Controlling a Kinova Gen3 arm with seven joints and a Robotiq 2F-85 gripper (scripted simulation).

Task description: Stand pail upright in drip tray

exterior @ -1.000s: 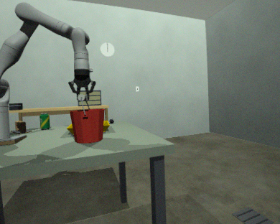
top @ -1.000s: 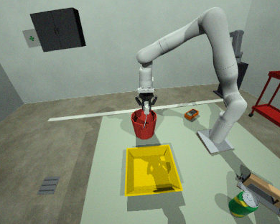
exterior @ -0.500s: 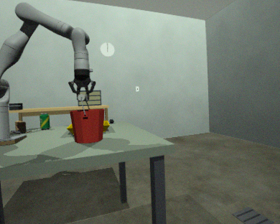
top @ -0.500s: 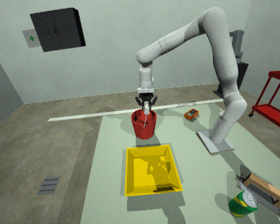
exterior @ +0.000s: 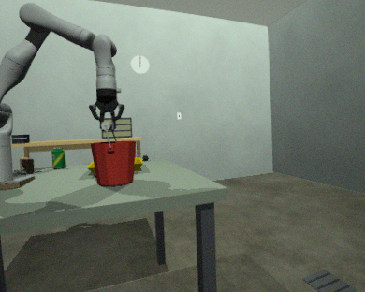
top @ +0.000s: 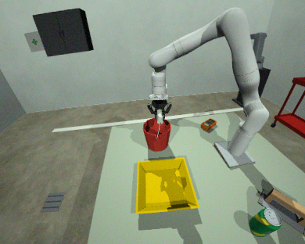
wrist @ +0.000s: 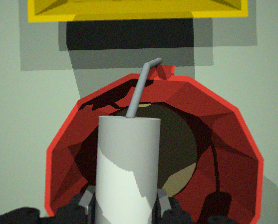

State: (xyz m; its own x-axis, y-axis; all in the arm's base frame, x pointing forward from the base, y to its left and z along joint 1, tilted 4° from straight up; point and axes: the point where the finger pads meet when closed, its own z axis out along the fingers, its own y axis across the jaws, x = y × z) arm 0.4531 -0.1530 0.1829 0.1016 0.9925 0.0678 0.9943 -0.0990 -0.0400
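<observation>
Now: hand 1 cm short of the red pail and 9 cm above it. Also, from my hand: yellow drip tray: 2 cm ahead, 29 cm to the left, 21 cm below; wire handle: 1 cm ahead, 3 cm below.
</observation>
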